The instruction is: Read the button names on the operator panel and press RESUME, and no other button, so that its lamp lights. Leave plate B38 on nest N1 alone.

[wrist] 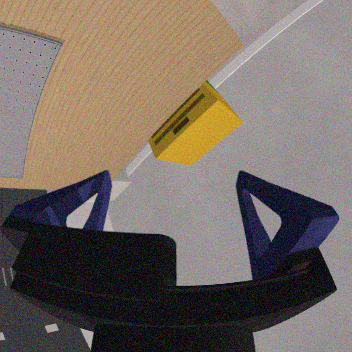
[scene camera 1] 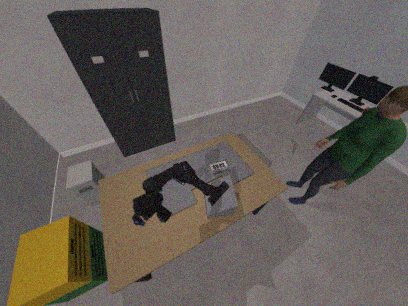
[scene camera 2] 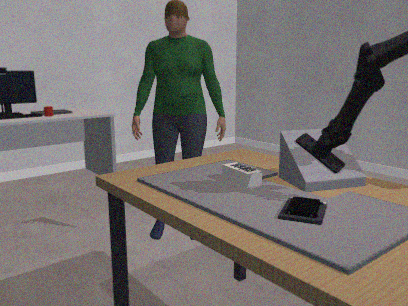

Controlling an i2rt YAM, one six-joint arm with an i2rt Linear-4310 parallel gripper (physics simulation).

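Frame: origin at the arm's base, x ahead, y left, z up, level; metres.
Where they show: gripper, fingertip midpoint: (wrist: 173, 177) (scene camera 1: 140, 216); arm's base at its link origin: (scene camera 1: 218, 193) (scene camera 2: 319, 153).
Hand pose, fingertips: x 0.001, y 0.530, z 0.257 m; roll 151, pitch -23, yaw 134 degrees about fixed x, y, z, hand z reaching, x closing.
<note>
Each offset is from my fingertips to the top centre of the thing. "*": to the spot under its first point. Level surfaces: height alone.
The operator panel is a small pale box with a row of dark buttons @[* 0.300 m down, 0.237 m ahead, 0.697 m right] (scene camera 1: 218, 166) (scene camera 2: 242, 169) on the far part of the grey board @[0.359 m down] (scene camera 1: 177, 197) (scene camera 2: 240, 210) (wrist: 20, 100). Its button names and lamps are too small to read. A dark square plate or nest @[* 0.335 m down, 0.372 m ahead, 0.342 m right] (scene camera 2: 302, 207) lies flat on the board in scene camera 2; its label is not legible, and I cannot make it out in scene camera 1. My gripper (scene camera 1: 139, 220) (wrist: 173, 177) is open and empty, its blue fingers wide apart, well away from the panel. The panel does not show in the wrist view.
The arm is mounted on a grey wedge (scene camera 1: 227, 205) (scene camera 2: 292, 165) beside the panel on the wooden table @[0.372 m down] (scene camera 1: 145, 250) (wrist: 125, 60). A yellow and green bin (scene camera 1: 42, 255) (wrist: 195, 135) stands beyond the table edge. A person in green (scene camera 1: 367, 145) (scene camera 2: 180, 75) stands near the table.
</note>
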